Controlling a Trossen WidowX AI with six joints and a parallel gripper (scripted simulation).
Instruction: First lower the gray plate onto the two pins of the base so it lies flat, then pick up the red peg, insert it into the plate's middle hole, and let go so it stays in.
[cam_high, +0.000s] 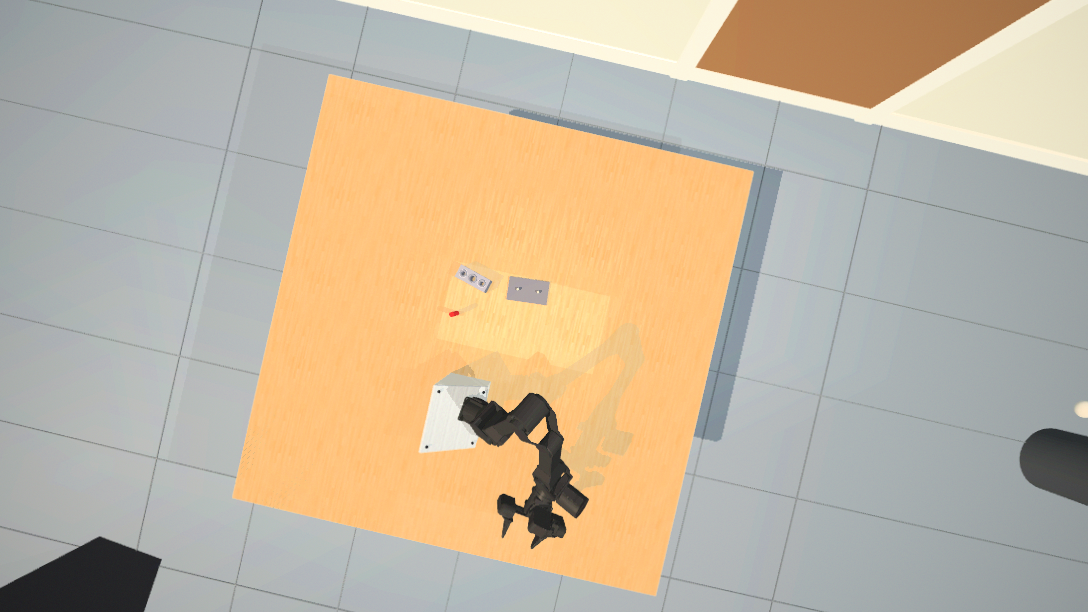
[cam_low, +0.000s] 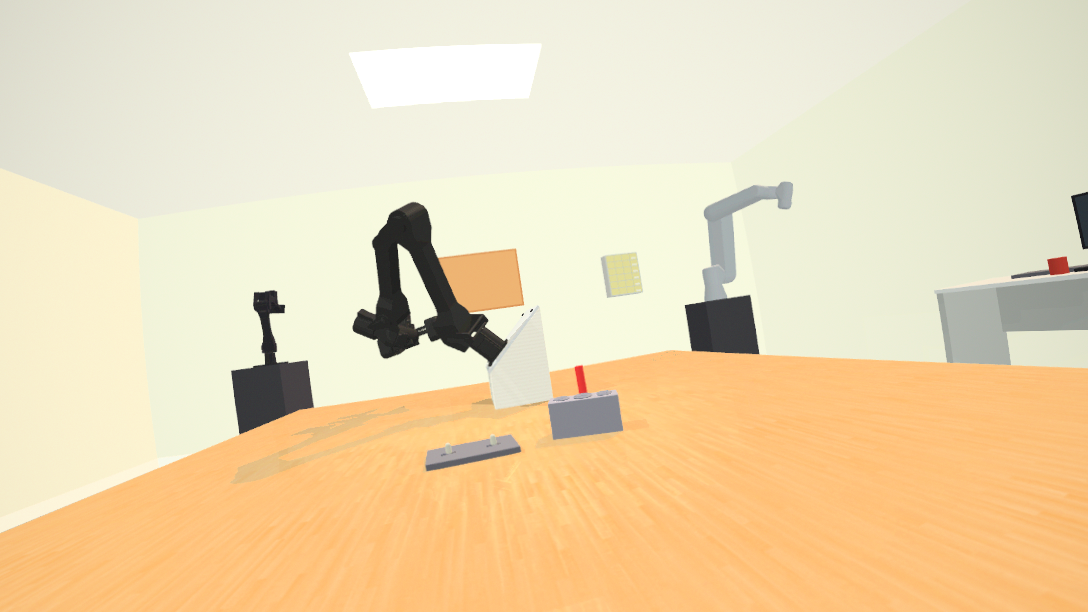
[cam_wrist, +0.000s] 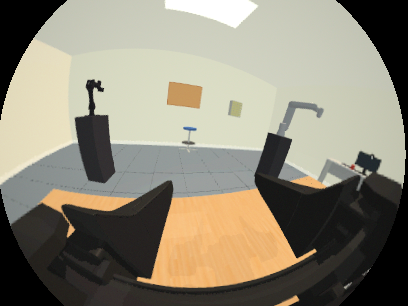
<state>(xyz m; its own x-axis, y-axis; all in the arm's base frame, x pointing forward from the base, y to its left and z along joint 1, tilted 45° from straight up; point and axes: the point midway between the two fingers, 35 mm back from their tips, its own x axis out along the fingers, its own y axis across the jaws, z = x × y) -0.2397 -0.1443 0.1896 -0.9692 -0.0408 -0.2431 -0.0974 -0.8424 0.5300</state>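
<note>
Now: gripper tip 61 cm short of the gray plate, 36 cm to the right of it and 13 cm above it. Round my gripper tip: red peg: 49 cm ahead, 37 cm to the left, 13 cm below; base: 63 cm ahead, 20 cm to the left, 16 cm below.
</note>
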